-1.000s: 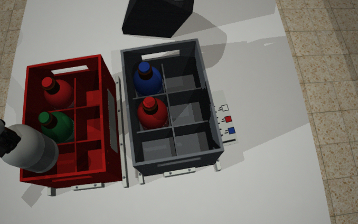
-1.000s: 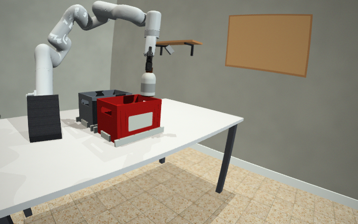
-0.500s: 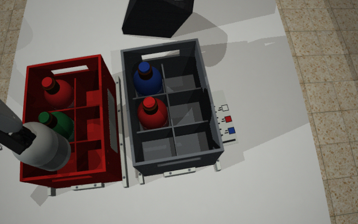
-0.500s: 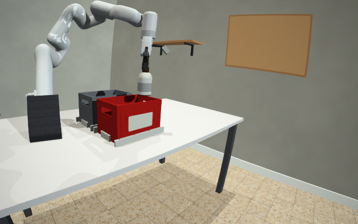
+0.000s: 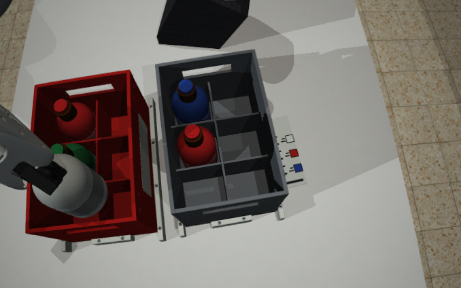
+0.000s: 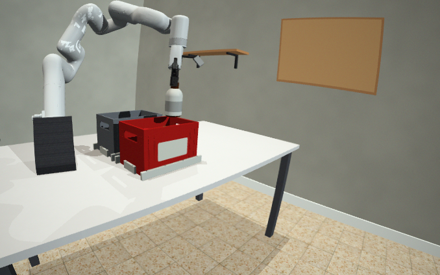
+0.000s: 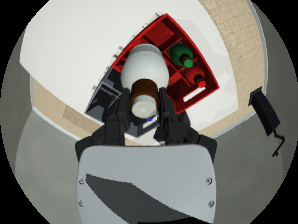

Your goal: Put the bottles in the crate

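Right now my hand is 7 cm above the white-label bottle. From my hand the other things lie so: grey crate (13 cm behind, 19 cm to the left, 25 cm below); red-label bottle (16 cm behind, 10 cm to the right, 25 cm below); green bottle (7 cm behind, 9 cm to the right, 25 cm below).
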